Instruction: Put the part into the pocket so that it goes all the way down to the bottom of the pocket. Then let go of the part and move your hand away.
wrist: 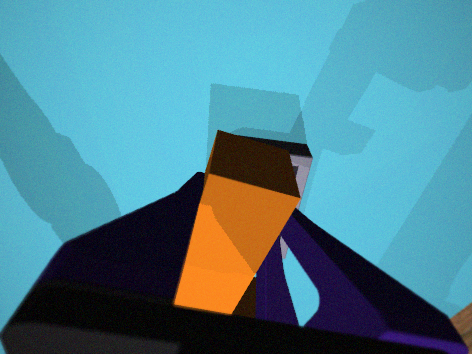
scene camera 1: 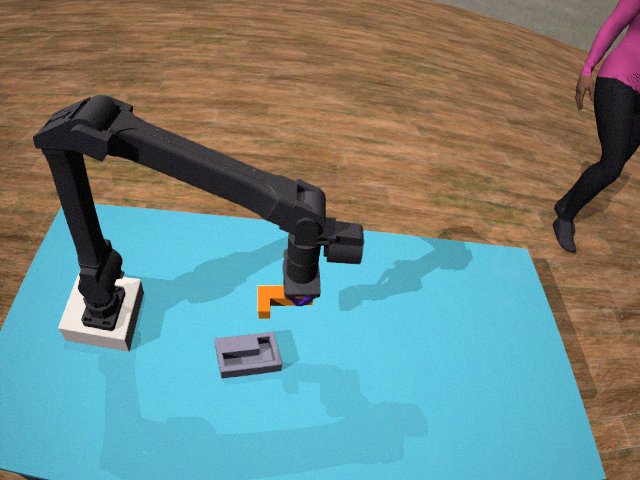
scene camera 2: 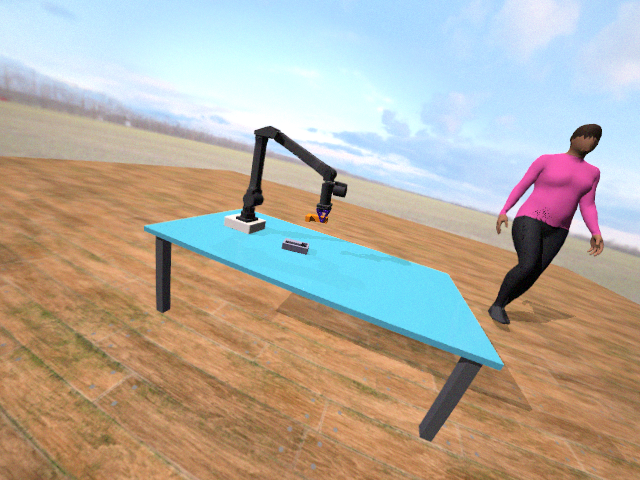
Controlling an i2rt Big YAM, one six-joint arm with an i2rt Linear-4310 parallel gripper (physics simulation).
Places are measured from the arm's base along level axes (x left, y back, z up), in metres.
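Pixels of known places: gripper, fingertip midpoint: (wrist: 233,192) (scene camera 1: 299,298) (scene camera 2: 322,221); arm's base at its link origin: (scene camera 1: 104,308) (scene camera 2: 247,219).
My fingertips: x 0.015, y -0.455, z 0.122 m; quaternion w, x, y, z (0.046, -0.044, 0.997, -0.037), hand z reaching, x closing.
Ahead of a thing's pixels: the offset from my fingertips to its middle. Level surfaces: height alone.
The orange L-shaped part @[dx -0.018, dy +0.028, dz +0.009 m] (scene camera 1: 264,295) (scene camera 2: 310,218) (wrist: 235,225) is held in the air above the table, its short leg at the left and pointing toward the front in scene camera 1. My gripper (scene camera 1: 301,300) (scene camera 2: 323,219) with purple fingers is shut on the part's long arm, near its right end. The grey block with the L-shaped pocket @[dx -0.057, dy +0.096, dz -0.161 m] (scene camera 1: 232,343) (scene camera 2: 295,248) (wrist: 304,175) sits on the table, in front and to the left of my gripper in scene camera 1. In the wrist view the part and a finger hide most of the block. The part is apart from the block.
The blue table @[dz -0.179 m] (scene camera 1: 465,361) (scene camera 2: 387,304) carries the arm's white base block (scene camera 1: 95,336) (scene camera 2: 244,224) at the left. A person in a pink top (scene camera 1: 620,62) (scene camera 2: 558,186) stands on the floor beyond the table's right side. Arm shadows fall across the table.
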